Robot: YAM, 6 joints.
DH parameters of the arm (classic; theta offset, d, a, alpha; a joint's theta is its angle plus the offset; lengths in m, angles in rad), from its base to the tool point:
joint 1: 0 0.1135 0.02 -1.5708
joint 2: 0 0 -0.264 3.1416
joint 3: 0.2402 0 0.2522 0
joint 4: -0.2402 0 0.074 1.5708
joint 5: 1.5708 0 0 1.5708
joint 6: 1.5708 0.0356 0 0
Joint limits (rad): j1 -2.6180..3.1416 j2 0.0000..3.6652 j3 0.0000..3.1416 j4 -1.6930..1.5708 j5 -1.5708..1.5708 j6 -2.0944..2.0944
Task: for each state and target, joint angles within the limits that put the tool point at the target. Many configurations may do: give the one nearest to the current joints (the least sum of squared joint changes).
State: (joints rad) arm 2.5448 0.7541 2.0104 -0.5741 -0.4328 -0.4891
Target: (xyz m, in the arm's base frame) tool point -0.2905 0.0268 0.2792
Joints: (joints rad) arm 2.9966 1.4296 1.1664 -0.7476 -0.4495 -0.4891
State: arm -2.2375 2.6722 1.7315 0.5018 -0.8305 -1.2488
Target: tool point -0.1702 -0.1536 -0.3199
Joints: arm -2.5135 3.4682 1.4893 0.4092 -0.7503 -1.2488
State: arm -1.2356 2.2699 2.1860 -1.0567 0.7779 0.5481
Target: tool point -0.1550 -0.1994 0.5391
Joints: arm -2.1218 1.5863 2.3165 -1.2331 0.8905 0.5481
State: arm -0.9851 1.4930 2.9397 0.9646 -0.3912 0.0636
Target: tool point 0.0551 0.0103 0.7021
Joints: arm -0.2840 1.7252 2.8657 1.0591 -0.7914 0.0636
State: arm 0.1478 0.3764 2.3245 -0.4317 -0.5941 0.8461
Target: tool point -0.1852 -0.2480 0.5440
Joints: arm 0.9862 0.4071 2.2086 -0.4988 -0.5165 0.8461
